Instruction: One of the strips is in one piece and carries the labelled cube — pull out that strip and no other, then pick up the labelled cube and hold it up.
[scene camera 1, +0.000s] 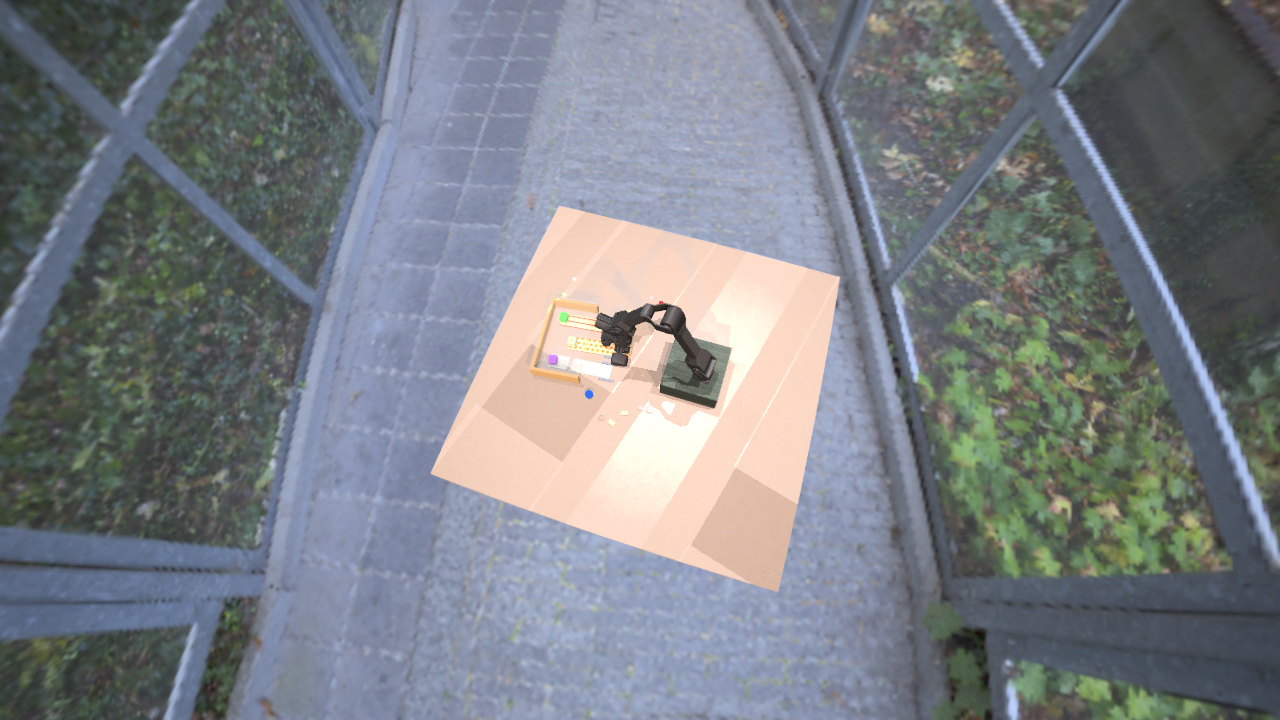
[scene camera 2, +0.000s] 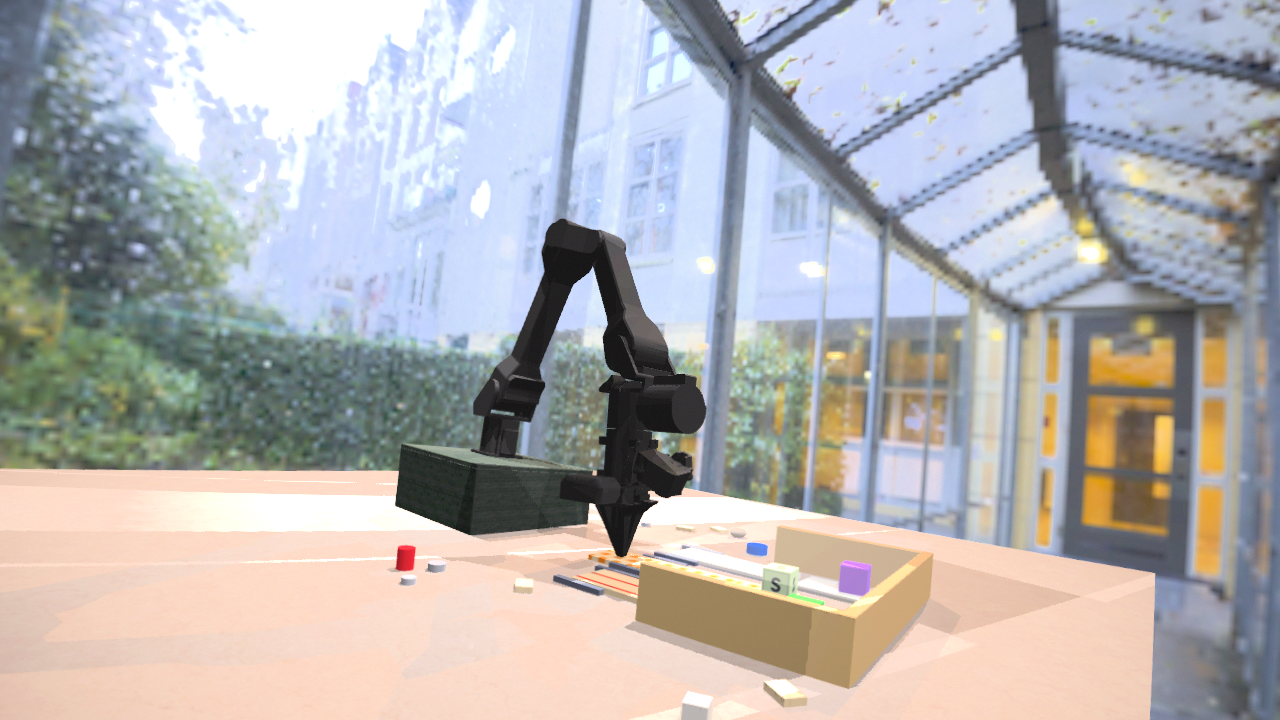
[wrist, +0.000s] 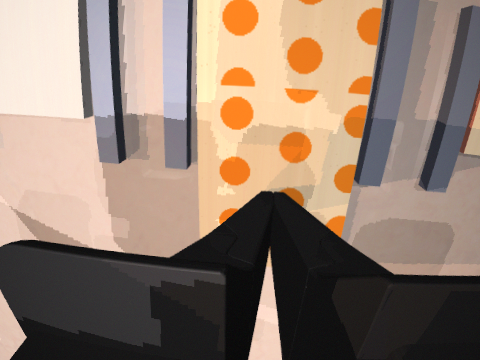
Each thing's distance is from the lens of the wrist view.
my gripper (wrist: 271, 203): 0.10 m
white strip (wrist: 52, 69): 0.12 m
